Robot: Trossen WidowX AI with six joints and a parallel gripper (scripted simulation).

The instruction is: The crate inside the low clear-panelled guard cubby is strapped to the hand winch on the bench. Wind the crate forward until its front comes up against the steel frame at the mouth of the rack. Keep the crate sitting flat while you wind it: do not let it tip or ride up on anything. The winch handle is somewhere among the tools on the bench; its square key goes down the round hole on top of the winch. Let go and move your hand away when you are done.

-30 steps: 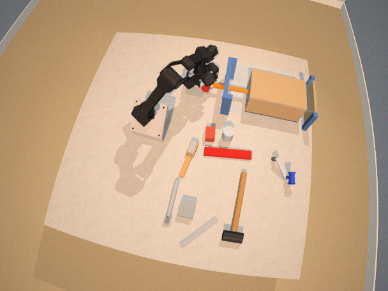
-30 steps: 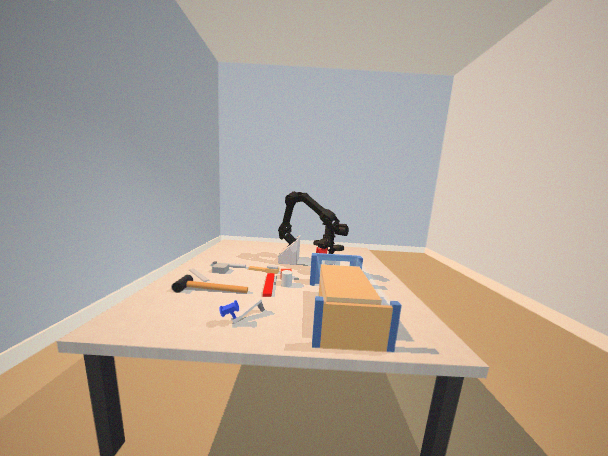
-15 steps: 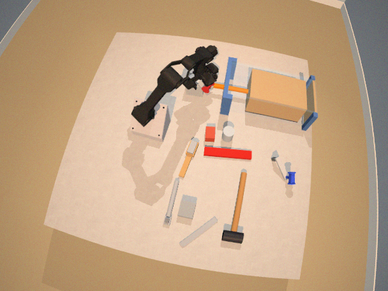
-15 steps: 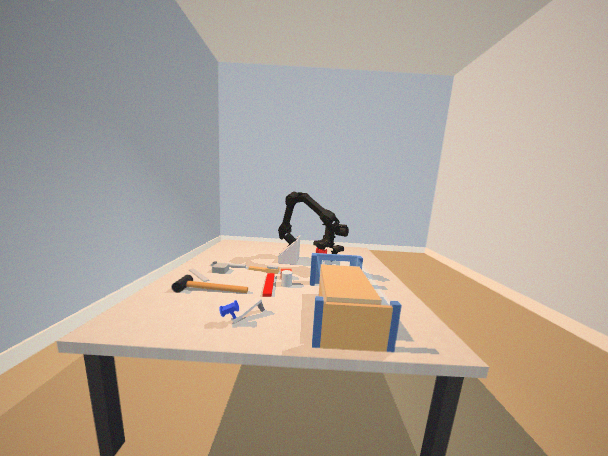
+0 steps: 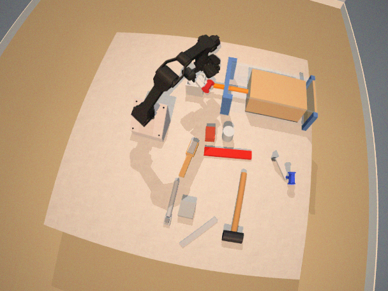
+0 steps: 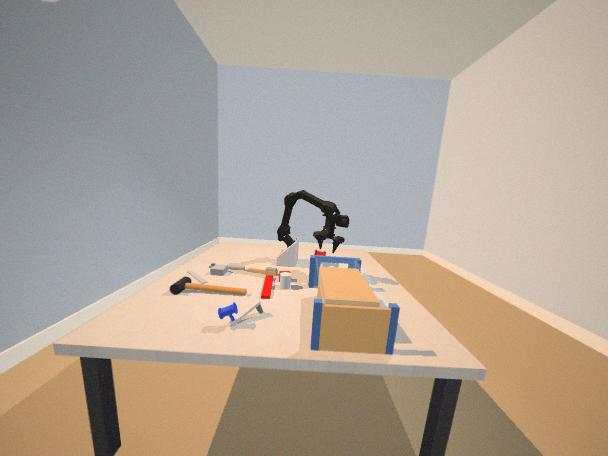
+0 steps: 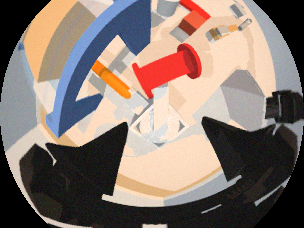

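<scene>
The red knob lies 40 mm ahead of my gripper tip, 40 mm to the right of it and 20 mm below it. From my gripper tip the other things lie so: winch (50 mm behind, 30 mm to the left, 120 mm below); then blue frame (130 mm ahead, 30 mm to the left, 50 mm below); then brush (10 mm behind, 360 mm to the right, 140 mm below).
</scene>
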